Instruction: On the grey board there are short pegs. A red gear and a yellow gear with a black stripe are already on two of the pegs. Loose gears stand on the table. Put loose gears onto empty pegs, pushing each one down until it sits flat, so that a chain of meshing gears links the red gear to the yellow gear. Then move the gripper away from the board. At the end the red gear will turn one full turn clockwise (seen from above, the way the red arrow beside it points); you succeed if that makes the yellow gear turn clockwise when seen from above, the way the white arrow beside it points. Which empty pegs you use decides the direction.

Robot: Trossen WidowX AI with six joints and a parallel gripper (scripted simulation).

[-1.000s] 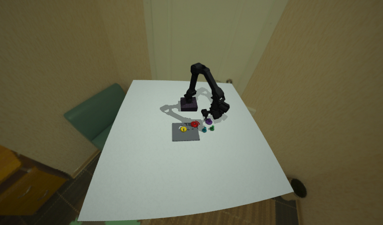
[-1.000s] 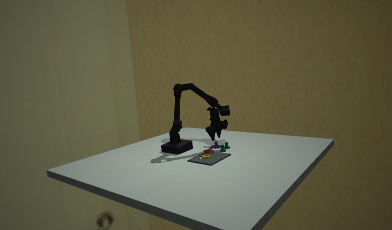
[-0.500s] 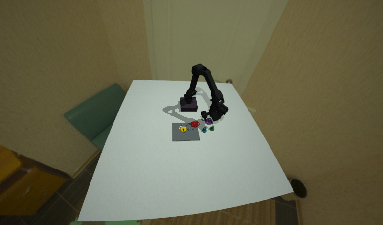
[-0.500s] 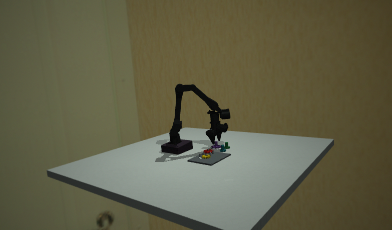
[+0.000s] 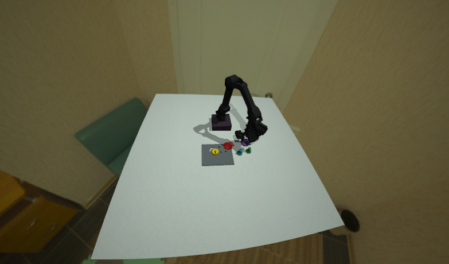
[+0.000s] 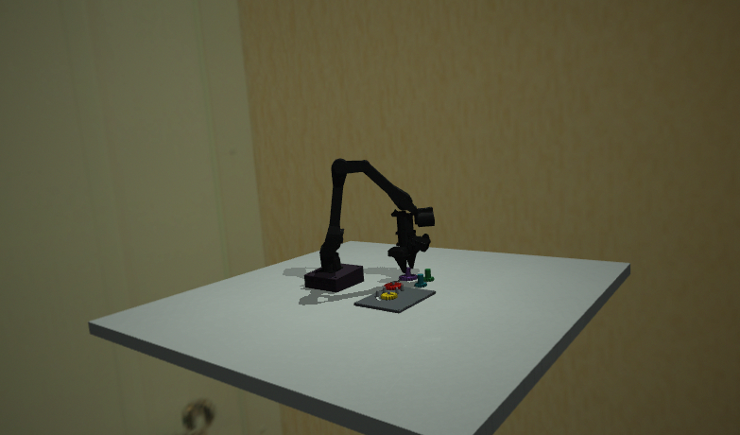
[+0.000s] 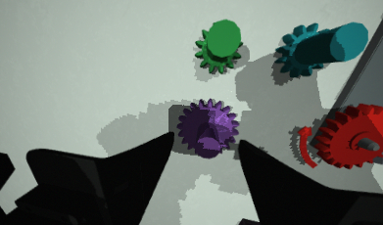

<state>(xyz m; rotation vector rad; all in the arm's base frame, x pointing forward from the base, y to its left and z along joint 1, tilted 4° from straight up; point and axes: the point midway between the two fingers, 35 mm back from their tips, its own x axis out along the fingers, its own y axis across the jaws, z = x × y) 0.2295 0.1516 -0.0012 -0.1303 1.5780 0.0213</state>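
Right now the yellow gear is 240 mm to the right of my gripper tip, 70 mm ahead of it and 10 mm below it. The rest, counted from my gripper tip: green gear: 80 mm ahead, 10 mm below; then purple gear: 10 mm below; then teal gear: 90 mm ahead, 70 mm to the right, 10 mm below.
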